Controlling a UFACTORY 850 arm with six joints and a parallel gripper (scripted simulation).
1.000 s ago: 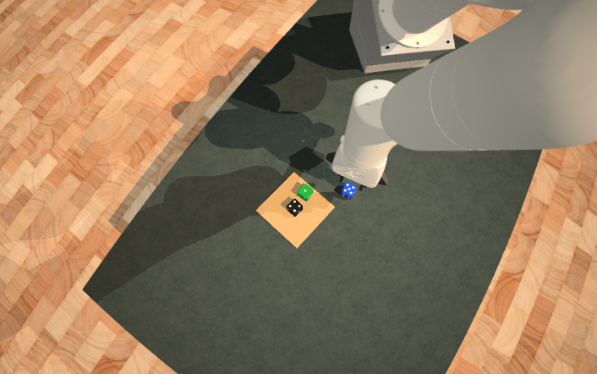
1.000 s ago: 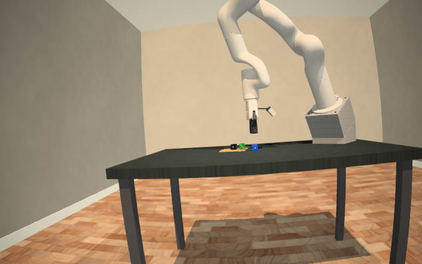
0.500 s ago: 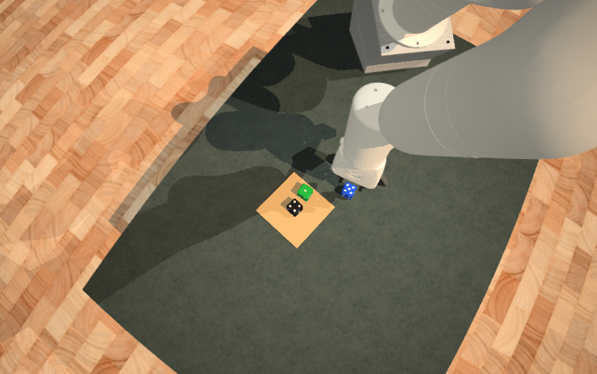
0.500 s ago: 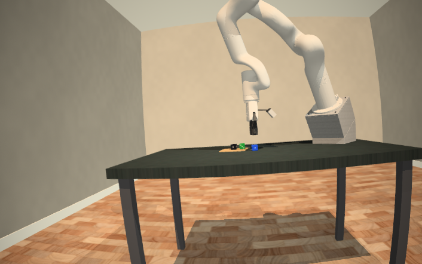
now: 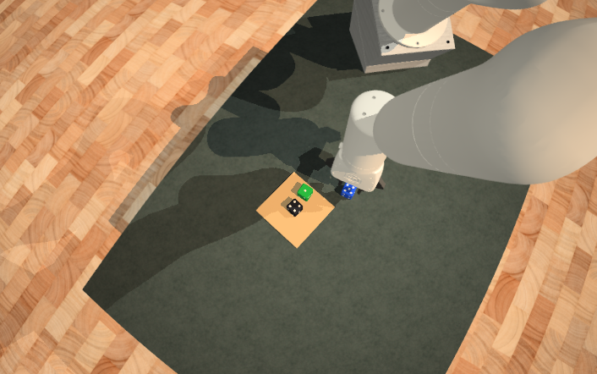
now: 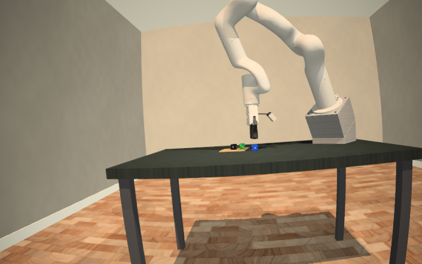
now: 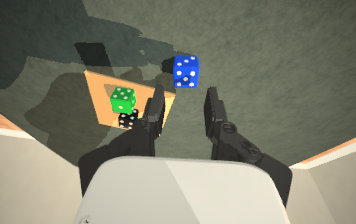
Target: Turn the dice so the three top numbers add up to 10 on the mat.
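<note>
My hand is 70 mm above the blue die. Round my hand: green die (80 mm ahead, 80 mm to the right, 60 mm below); then black die (120 mm ahead, 70 mm to the right, 60 mm below); then orange mat (120 mm ahead, 70 mm to the right, 80 mm below).
</note>
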